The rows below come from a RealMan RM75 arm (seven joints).
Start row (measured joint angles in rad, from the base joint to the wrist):
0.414 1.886 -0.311 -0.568 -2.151 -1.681 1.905
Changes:
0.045 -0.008 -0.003 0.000 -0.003 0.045 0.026
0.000 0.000 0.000 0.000 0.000 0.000 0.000
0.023 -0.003 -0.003 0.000 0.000 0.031 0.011
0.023 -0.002 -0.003 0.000 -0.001 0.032 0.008
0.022 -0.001 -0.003 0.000 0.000 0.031 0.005
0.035 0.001 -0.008 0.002 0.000 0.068 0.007
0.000 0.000 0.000 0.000 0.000 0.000 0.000
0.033 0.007 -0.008 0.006 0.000 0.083 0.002
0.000 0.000 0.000 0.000 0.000 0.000 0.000
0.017 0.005 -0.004 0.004 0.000 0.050 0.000
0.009 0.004 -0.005 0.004 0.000 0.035 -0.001
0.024 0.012 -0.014 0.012 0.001 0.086 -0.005
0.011 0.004 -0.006 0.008 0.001 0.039 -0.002
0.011 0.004 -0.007 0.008 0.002 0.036 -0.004
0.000 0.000 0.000 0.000 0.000 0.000 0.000
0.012 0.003 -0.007 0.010 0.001 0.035 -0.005
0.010 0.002 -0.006 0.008 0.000 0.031 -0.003
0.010 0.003 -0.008 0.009 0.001 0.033 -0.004
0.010 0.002 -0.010 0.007 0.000 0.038 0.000
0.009 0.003 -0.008 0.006 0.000 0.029 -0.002
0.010 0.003 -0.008 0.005 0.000 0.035 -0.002
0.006 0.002 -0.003 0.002 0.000 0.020 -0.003
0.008 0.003 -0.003 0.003 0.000 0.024 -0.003
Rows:
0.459 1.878 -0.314 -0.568 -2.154 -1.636 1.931
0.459 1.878 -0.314 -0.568 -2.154 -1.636 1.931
0.482 1.875 -0.317 -0.568 -2.154 -1.605 1.942
0.505 1.873 -0.320 -0.568 -2.155 -1.573 1.950
0.527 1.872 -0.323 -0.568 -2.155 -1.542 1.955
0.562 1.873 -0.331 -0.566 -2.155 -1.474 1.962
0.562 1.873 -0.331 -0.566 -2.155 -1.474 1.962
0.595 1.880 -0.339 -0.560 -2.155 -1.391 1.964
0.595 1.880 -0.339 -0.560 -2.155 -1.391 1.964
0.612 1.885 -0.343 -0.556 -2.155 -1.341 1.964
0.621 1.889 -0.348 -0.552 -2.155 -1.306 1.963
0.645 1.901 -0.362 -0.540 -2.154 -1.220 1.958
0.656 1.905 -0.368 -0.532 -2.153 -1.181 1.956
0.667 1.909 -0.375 -0.524 -2.151 -1.145 1.952
0.667 1.909 -0.375 -0.524 -2.151 -1.145 1.952
0.679 1.912 -0.382 -0.514 -2.150 -1.110 1.947
0.689 1.914 -0.388 -0.506 -2.150 -1.079 1.944
0.699 1.917 -0.396 -0.497 -2.149 -1.046 1.940
0.709 1.919 -0.406 -0.490 -2.149 -1.008 1.940
0.718 1.922 -0.414 -0.484 -2.149 -0.979 1.938
0.728 1.925 -0.422 -0.479 -2.149 -0.944 1.936
0.734 1.927 -0.425 -0.477 -2.149 -0.924 1.933
0.742 1.930 -0.428 -0.474 -2.149 -0.900 1.930

